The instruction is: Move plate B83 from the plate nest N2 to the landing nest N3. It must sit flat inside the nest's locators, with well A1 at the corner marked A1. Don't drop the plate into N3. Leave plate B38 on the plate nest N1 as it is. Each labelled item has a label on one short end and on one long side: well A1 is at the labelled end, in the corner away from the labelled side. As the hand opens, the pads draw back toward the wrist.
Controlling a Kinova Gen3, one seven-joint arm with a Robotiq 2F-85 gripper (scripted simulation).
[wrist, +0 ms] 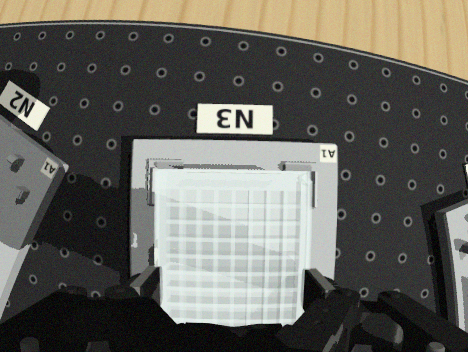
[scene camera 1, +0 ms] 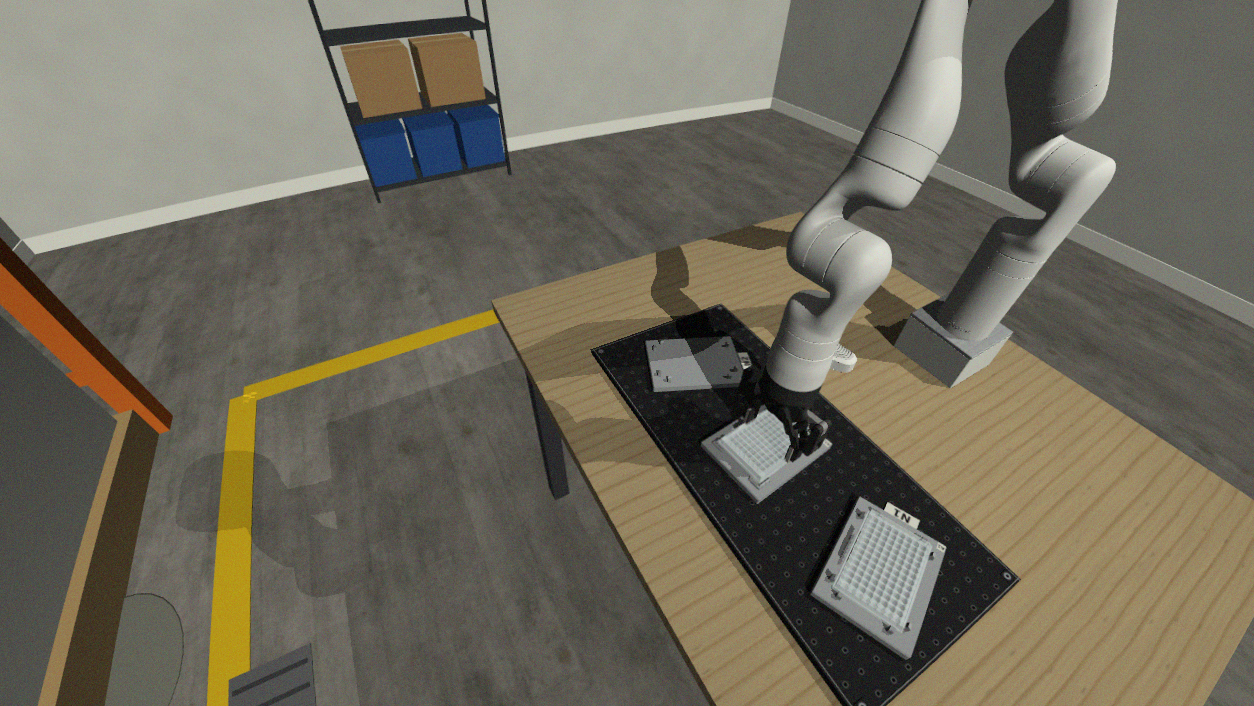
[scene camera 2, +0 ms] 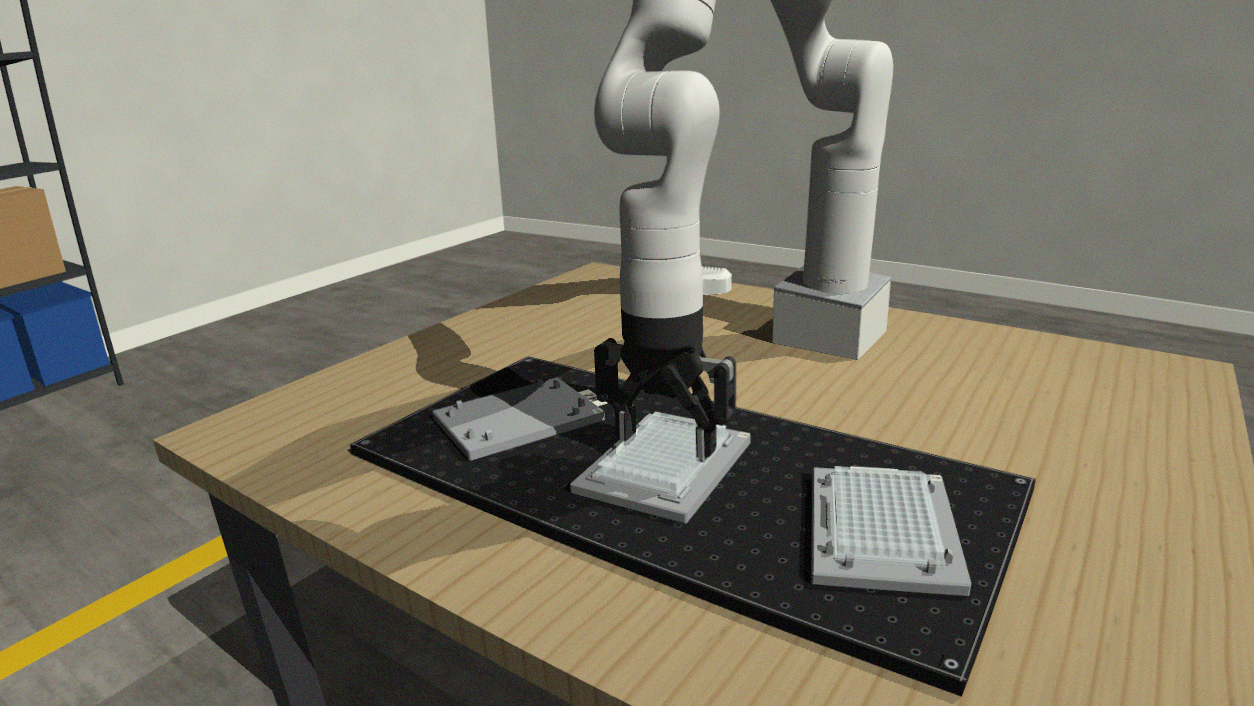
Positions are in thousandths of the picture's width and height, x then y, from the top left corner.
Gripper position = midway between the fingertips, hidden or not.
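There's my gripper (scene camera 2: 531, 638), which you'd also find at (wrist: 497, 811) and at (scene camera 1: 613, 623). I can see a plate nest N2 (scene camera 2: 417, 589), (scene camera 1: 553, 515) too, and then there's an N3 label (wrist: 454, 337).
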